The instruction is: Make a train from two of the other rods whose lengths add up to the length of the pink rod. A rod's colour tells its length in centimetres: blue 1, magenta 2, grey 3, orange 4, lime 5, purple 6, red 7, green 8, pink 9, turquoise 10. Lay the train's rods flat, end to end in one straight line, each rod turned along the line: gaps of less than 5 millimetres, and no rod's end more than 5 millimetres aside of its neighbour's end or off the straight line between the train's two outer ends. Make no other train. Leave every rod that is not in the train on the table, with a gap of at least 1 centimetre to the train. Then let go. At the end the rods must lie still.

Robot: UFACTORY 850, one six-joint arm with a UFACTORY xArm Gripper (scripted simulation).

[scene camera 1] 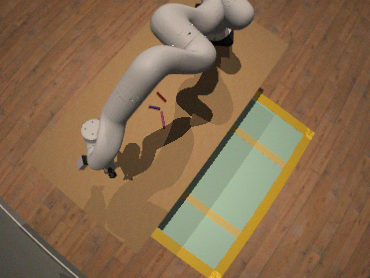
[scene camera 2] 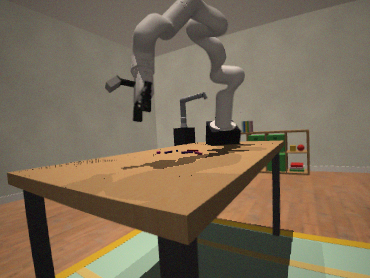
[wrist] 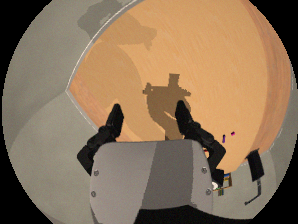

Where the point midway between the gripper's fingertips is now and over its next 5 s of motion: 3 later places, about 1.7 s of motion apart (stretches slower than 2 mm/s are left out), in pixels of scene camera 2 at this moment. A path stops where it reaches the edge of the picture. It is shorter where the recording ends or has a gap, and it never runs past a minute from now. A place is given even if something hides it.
The gripper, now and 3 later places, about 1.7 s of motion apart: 141, 116; 166, 137; 188, 138; 170, 139
